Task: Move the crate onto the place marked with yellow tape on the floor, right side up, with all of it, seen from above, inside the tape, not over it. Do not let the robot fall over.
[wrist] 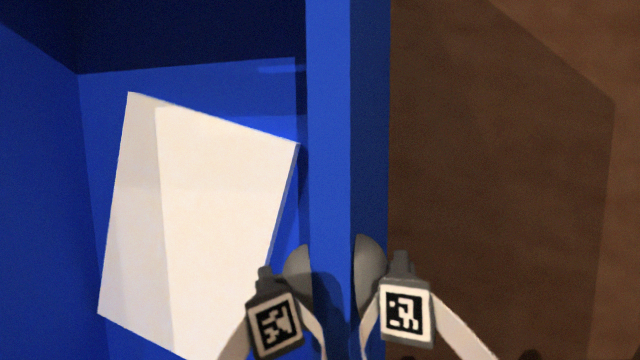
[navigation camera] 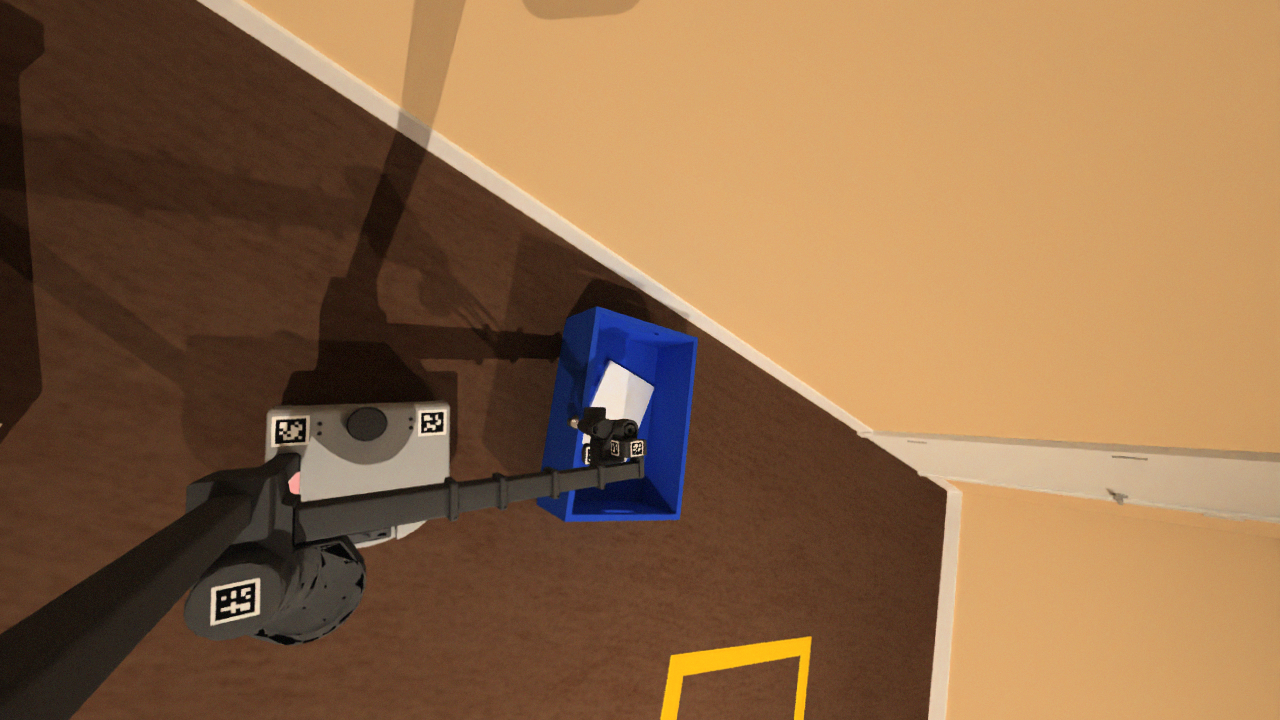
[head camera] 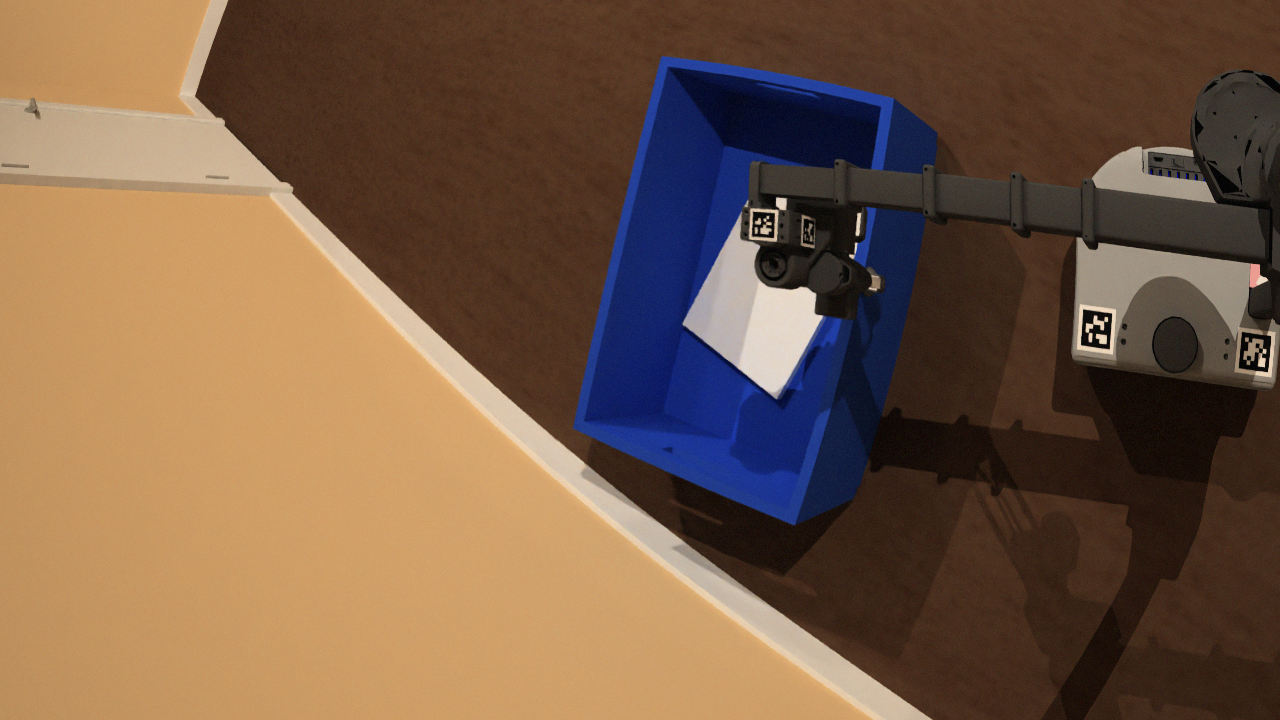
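Where they show: gripper, fingertip midpoint: [wrist: 335, 266] [navigation camera: 578, 421]; robot's base, origin of the base link: [navigation camera: 367, 422] [head camera: 1172, 341].
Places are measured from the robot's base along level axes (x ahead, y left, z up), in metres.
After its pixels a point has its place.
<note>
The blue crate [head camera: 637, 268] {y -0.879, x -0.010, z 0.175 m} [navigation camera: 671, 402] {y -0.884, x 0.016, z 0.135 m} [wrist: 328, 150] {y -0.486, x -0.084, z 0.220 m} stands upright on the floor, its open top up, with one corner close to the skirting. A flat white object [head camera: 787, 340] {y -0.692, x 0.078, z 0.034 m} [navigation camera: 623, 389] {y -0.751, x 0.066, z 0.034 m} [wrist: 215, 200] {y -0.670, x -0.051, z 0.034 m} lies inside it. My gripper [head camera: 875, 282] {y -0.502, x -0.022, z 0.187 m} [navigation camera: 574, 422] {y -0.502, x -0.022, z 0.187 m} [wrist: 335, 266] {y -0.502, x -0.022, z 0.187 m} is shut on the rim of the crate's long wall on the robot's side, one fingertip inside and one outside. The yellow tape [navigation camera: 738, 656] {y -1.302, x -1.061, z 0.001 m} shows in part at the bottom of the navigation view, apart from the crate; the rest of it is cut off.
The grey robot base [head camera: 1109, 277] {y -0.114, x -0.073, z 0.160 m} [navigation camera: 402, 470] {y -0.069, x -0.107, z 0.159 m} stands beside the crate, with the arm [head camera: 975, 192] {y -0.235, x -0.109, z 0.539 m} [navigation camera: 528, 487] {y -0.234, x -0.103, z 0.539 m} reaching over it. A tan wall [head camera: 268, 447] {y -1.239, x 0.296, z 0.645 m} [navigation camera: 805, 223] {y -0.876, x 0.455, z 0.691 m} with white skirting runs past the crate's far corner. A white door-like panel [head camera: 116, 152] {y -2.656, x -0.345, z 0.628 m} [navigation camera: 1056, 470] {y -2.750, x -0.386, z 0.759 m} is set in the wall.
</note>
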